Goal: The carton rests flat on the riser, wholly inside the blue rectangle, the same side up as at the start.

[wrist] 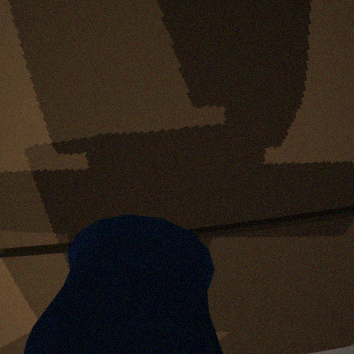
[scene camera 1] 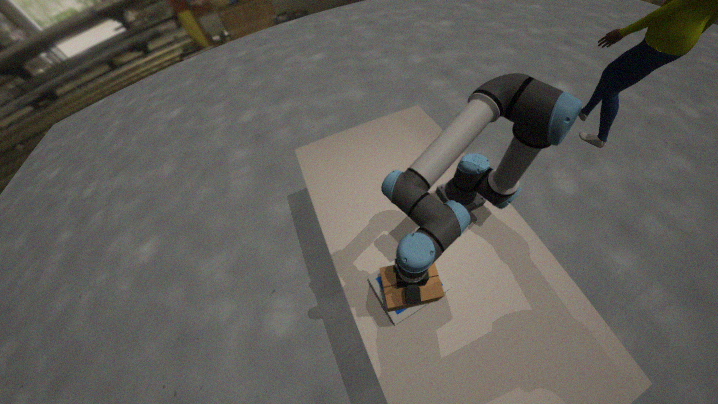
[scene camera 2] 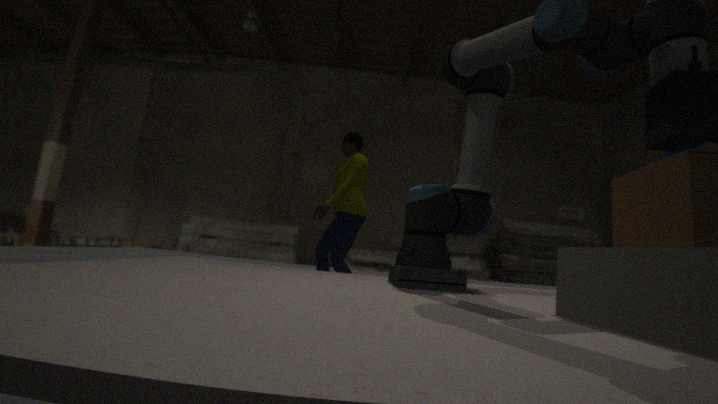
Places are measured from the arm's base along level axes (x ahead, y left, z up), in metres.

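Where they show: hand, tool point: [wrist: 143, 246]; arm's base, link origin: [scene camera 1: 460, 192] [scene camera 2: 422, 267].
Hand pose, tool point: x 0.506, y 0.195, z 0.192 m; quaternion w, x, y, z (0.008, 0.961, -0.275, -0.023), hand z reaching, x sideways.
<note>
Things, the pixels of their top centre, and the offset from my tool point. "*": a spot on its surface instead. Level surfaces: height alone.
- orange-brown carton, top centre: [wrist: 115, 242] [scene camera 2: 686, 169] [scene camera 1: 411, 281] dy +0.010, dx +0.001, dz +0.008 m
- grey riser, top centre: [scene camera 2: 670, 252] [scene camera 1: 409, 282] dy -0.007, dx -0.017, dz -0.122 m
- rectangle, surface spot: [scene camera 1: 400, 311] * dy +0.057, dx +0.073, dz -0.122 m
- long pale table, surface height: dz -0.242 m
The orange-brown carton [scene camera 1: 394, 297] [scene camera 2: 652, 208] [wrist: 285, 290] is level, its underside meeting the top of the grey riser [scene camera 1: 396, 319] [scene camera 2: 632, 293] in the second scene view. In the first scene view it is turned relative to the riser. Blue of the rectangle [scene camera 1: 400, 311] shows past its left side and front left; its front right corner reaches the riser's edge line there. Whether it lies wholly inside is hidden. My suction gripper [scene camera 1: 412, 282] [scene camera 2: 680, 150] [wrist: 142, 280] is on the carton's top face, beside the dark tape seam, holding it.
The riser stands on the long pale table [scene camera 1: 346, 165] [scene camera 2: 225, 321], near its left edge in the first scene view. The arm's base [scene camera 1: 464, 195] [scene camera 2: 426, 278] is farther back. A person in a yellow top [scene camera 1: 670, 30] [scene camera 2: 352, 183] stands on the floor beyond the table.
</note>
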